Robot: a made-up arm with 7 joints.
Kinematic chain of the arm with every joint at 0, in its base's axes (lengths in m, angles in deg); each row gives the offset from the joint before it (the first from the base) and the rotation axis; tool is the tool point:
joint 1: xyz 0 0 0.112 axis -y
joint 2: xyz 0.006 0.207 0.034 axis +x
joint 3: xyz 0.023 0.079 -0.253 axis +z
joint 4: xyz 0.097 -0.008 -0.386 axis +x
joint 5: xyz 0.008 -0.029 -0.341 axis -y
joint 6: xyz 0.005 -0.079 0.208 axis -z
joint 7: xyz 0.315 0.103 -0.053 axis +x
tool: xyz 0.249 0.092 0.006
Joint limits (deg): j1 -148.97..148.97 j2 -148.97..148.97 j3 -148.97..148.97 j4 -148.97..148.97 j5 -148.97..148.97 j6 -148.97..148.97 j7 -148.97..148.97
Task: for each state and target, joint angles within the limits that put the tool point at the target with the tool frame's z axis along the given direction. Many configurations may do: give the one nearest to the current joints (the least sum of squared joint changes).
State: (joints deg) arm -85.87 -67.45 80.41 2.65 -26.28 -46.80 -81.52
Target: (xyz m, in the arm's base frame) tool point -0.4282 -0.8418 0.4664 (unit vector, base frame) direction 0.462 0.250 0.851
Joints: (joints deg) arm -81.52 -100.88 103.20 22.98 -15.95 -21.66 -109.44
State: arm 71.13 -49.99 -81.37 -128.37 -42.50 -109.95 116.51
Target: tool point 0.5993 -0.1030 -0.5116 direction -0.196 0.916 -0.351
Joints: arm 63.64 -24.78 -119.50 -136.86 -64.25 -118.73 144.96
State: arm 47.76 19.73 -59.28 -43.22 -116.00 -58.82 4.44
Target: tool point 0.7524 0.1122 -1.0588 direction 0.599 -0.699 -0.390
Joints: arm 34.58 -14.62 -39.79 -15.52 -147.89 -24.89 -0.56
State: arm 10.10 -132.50 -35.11 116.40 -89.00 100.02 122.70
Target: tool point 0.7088 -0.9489 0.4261 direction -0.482 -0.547 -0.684
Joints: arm 14.24 -101.12 -42.37 89.78 -54.19 48.61 139.24
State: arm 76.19 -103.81 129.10 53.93 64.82 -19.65 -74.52
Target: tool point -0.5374 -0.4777 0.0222 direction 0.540 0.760 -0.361
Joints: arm 44.38 -144.71 147.41 43.55 28.65 5.09 -49.97
